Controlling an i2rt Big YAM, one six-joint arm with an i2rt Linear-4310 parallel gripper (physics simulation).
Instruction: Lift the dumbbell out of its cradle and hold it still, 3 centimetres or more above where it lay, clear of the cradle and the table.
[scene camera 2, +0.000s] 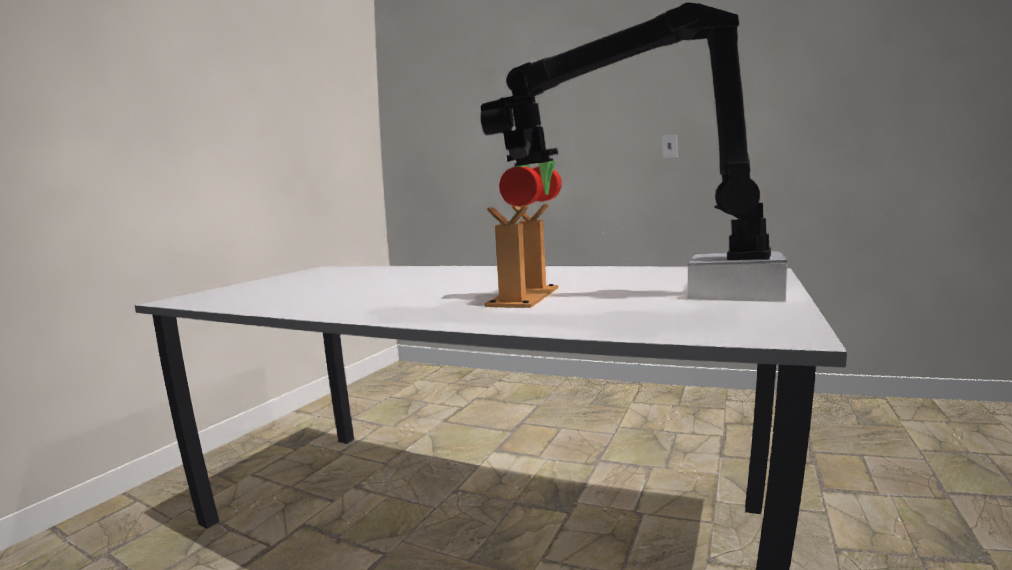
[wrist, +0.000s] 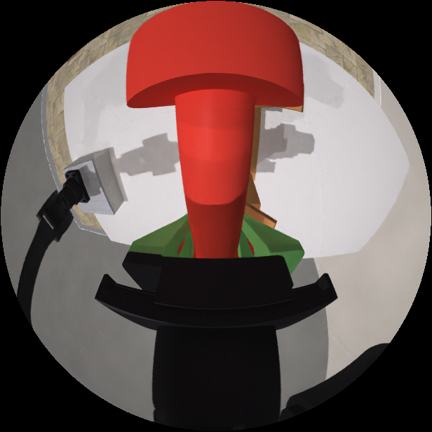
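Seen in the pictures: arm's base, link origin: (scene camera 2: 749, 257).
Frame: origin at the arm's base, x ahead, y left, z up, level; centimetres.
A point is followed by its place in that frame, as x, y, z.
Observation:
The red dumbbell (scene camera 2: 519, 186) {42.4, 22.6, 16.4} (wrist: 215, 150) hangs level above the wooden cradle (scene camera 2: 509, 263) {45.6, 22.8, 0.9} (wrist: 254, 194). In the scene view its near head is raised out of the V-shaped arms, its underside about level with their tips, with a small gap showing. My gripper (scene camera 2: 536, 185) {44.8, 9.5, 14.4} (wrist: 215, 214) points down and is shut on the dumbbell's handle, one green finger on each side. In the wrist view one head and the handle show, and the dumbbell hides much of the cradle. The other head is hidden there by the gripper body.
The cradle's two tall posts stand on a base plate on the white table (scene camera 2: 283, 300) {108.3, 33.7, -8.0} (wrist: 357, 190), below the dumbbell. The grey arm base block (scene camera 2: 736, 281) {2.1, 7.5, -4.0} (wrist: 107, 182) stands at the table's right in the scene view. Walls rise behind and to the left.

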